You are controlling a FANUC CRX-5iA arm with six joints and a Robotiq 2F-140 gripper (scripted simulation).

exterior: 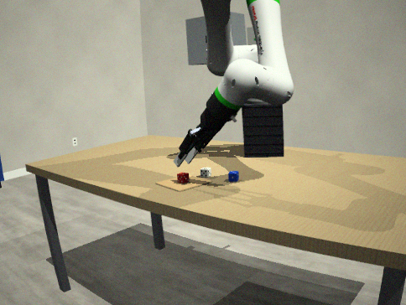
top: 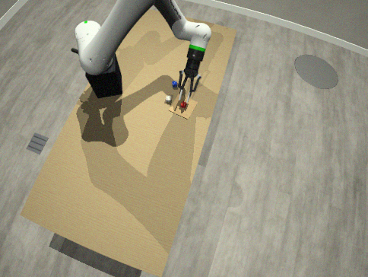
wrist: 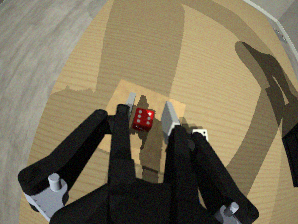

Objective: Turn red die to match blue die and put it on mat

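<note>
Right now the red die is 80 mm below my hand and 20 mm to the right of it. Round my hand: blue die 120 mm behind, 100 mm to the left, 80 mm below; then tan mat 90 mm below, 20 mm to the right; then white die 100 mm behind, 80 mm below, 20 mm to the right.
</note>
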